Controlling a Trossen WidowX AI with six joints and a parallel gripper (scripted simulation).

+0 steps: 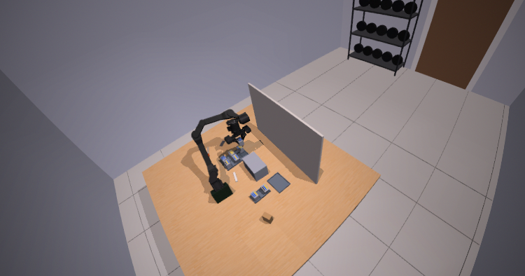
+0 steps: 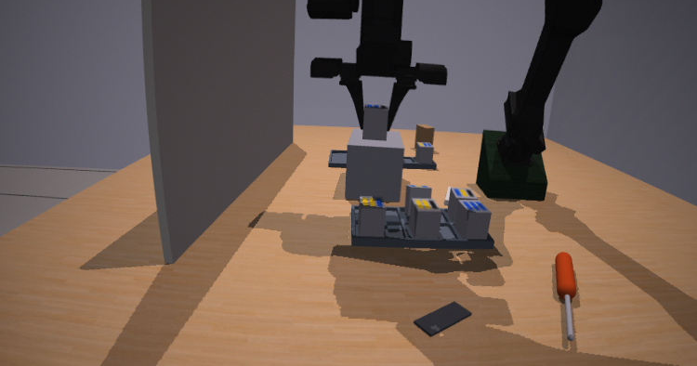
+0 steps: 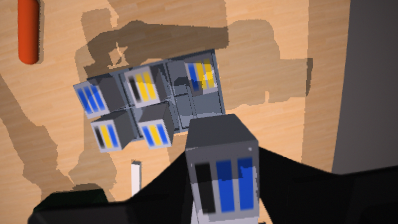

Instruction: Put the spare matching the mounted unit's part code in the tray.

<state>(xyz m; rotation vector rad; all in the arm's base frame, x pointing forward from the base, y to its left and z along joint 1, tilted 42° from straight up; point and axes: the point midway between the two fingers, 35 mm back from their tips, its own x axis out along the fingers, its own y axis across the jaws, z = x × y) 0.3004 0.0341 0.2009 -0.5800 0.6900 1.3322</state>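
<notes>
The dark tray lies 360 mm to the right of my gripper tip, 140 mm below it and 20 mm ahead of it. The rest, counted from my gripper tip: grey wall panel: 220 mm ahead, 200 mm to the right, 80 mm above; then brown block: 500 mm to the right, 210 mm behind, 110 mm below; then grey spare: 20 mm above.
</notes>
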